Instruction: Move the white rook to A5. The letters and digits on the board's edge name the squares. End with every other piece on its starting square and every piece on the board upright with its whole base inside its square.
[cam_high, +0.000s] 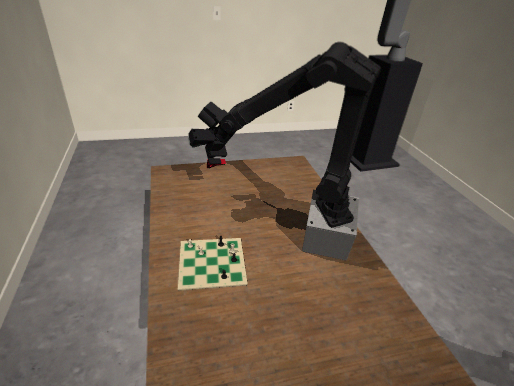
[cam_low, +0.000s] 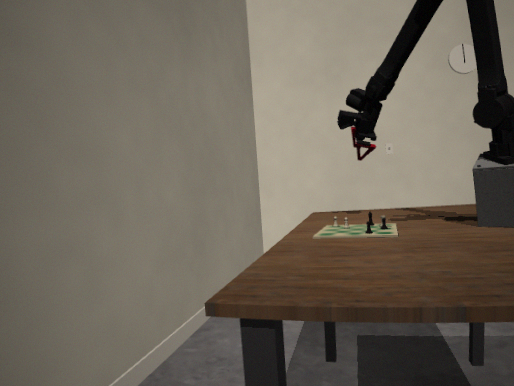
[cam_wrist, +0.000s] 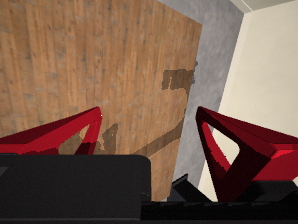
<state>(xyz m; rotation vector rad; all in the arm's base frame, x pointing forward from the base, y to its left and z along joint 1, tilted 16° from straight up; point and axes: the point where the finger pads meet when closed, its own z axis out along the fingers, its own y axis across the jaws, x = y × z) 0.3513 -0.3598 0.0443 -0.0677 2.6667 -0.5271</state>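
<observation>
Now: the white rook 270 mm to the left of my hand, 230 mm below it and 30 mm behind it. Also, from my hand: chessboard: 300 mm to the left, 250 mm below, 40 mm ahead.
</observation>
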